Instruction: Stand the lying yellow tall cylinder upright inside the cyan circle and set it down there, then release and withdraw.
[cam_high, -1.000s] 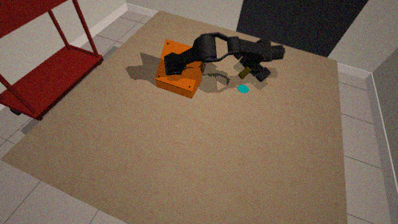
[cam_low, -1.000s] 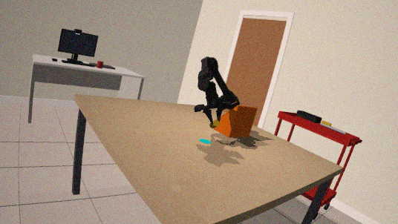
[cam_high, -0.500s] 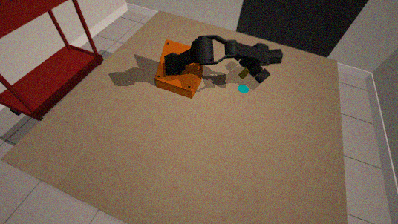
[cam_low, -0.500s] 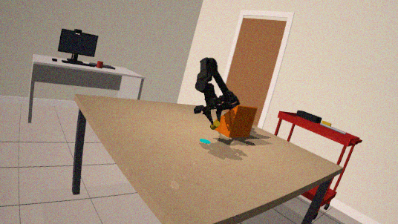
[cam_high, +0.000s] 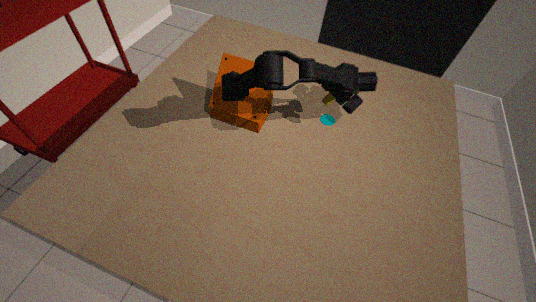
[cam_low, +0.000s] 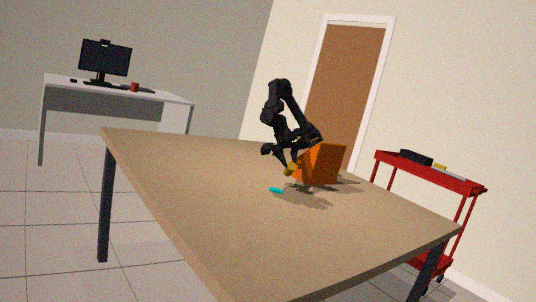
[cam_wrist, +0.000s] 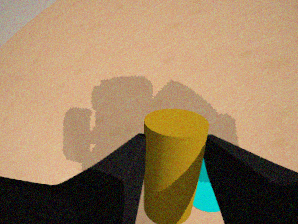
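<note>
Now: the cyan circle 110 mm below my gripper tip, 40 mm to the right of it and 10 mm ahead of it. Round my gripper tip: yellow tall cylinder 10 mm to the right, 10 mm below, 10 mm behind.
</note>
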